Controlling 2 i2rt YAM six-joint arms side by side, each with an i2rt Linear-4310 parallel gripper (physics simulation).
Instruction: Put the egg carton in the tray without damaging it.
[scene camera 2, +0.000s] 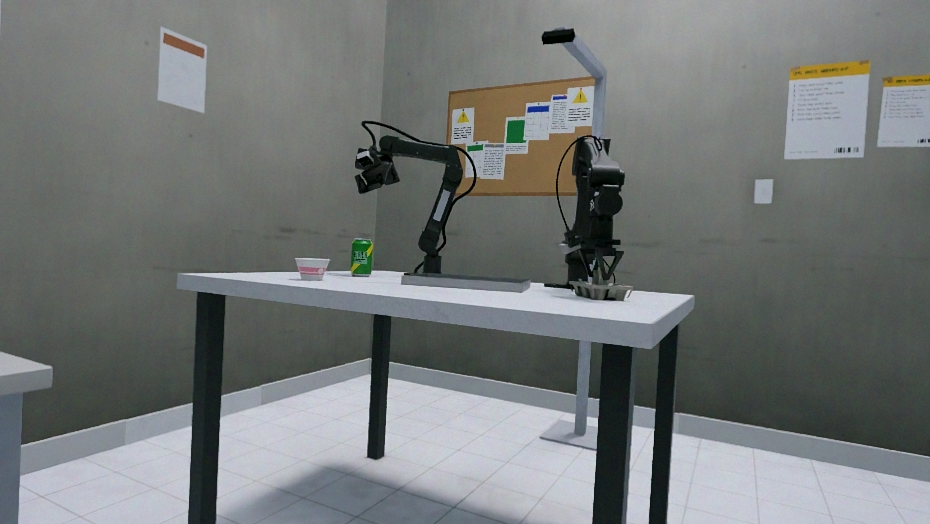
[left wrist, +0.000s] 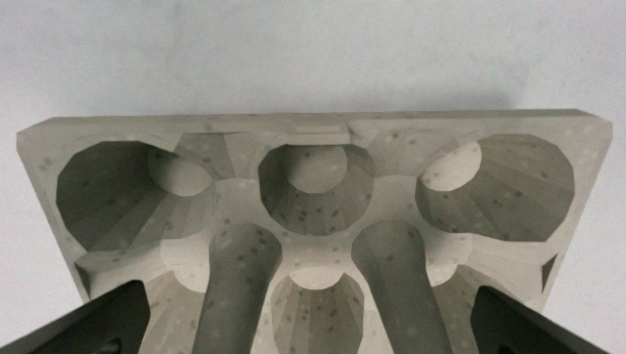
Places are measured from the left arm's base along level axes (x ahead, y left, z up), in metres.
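Pixels of known places: left gripper, fingertip midpoint: (scene camera 2: 598, 278) (left wrist: 310, 298); right gripper, fingertip midpoint: (scene camera 2: 372, 187).
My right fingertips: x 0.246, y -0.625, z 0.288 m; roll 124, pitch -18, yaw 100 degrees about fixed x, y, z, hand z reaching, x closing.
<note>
Behind a point stands the place of what it marks.
The grey egg carton (scene camera 2: 600, 294) @[x 0.371, y 0.148, z 0.014 m] (left wrist: 315, 252) @[x 0.299, y 0.130, z 0.023 m] sits on the table with its cups facing up, near the right end in the scene view. My left gripper (scene camera 2: 600, 275) @[x 0.303, y 0.128, z 0.049 m] (left wrist: 310, 298) @[x 0.303, y 0.128, z 0.049 m] is open, low over the carton, pointing down. In the left wrist view its fingers show at the lower left and lower right, overlapping the carton's lower part; whether they touch it I cannot tell. The flat grey tray (scene camera 2: 465, 282) @[x 0.391, y -0.202, z 0.017 m] lies to the left of the carton in the scene view. My right gripper (scene camera 2: 361, 177) @[x 0.246, y -0.625, z 0.288 m] is open, raised high above the table.
A green and yellow can (scene camera 2: 361, 257) @[x 0.298, y -0.614, z 0.063 m] and a white bowl with a pink band (scene camera 2: 311, 268) @[x 0.575, y -0.565, z 0.033 m] stand toward the left end of the white table (scene camera 2: 559, 313) @[x 0.741, y 0.153, z 0.000 m]. The right arm's base is behind the tray. A pole with an overhead camera (scene camera 2: 558, 36) @[x -0.265, y -0.188, z 0.916 m] stands behind the left arm.
</note>
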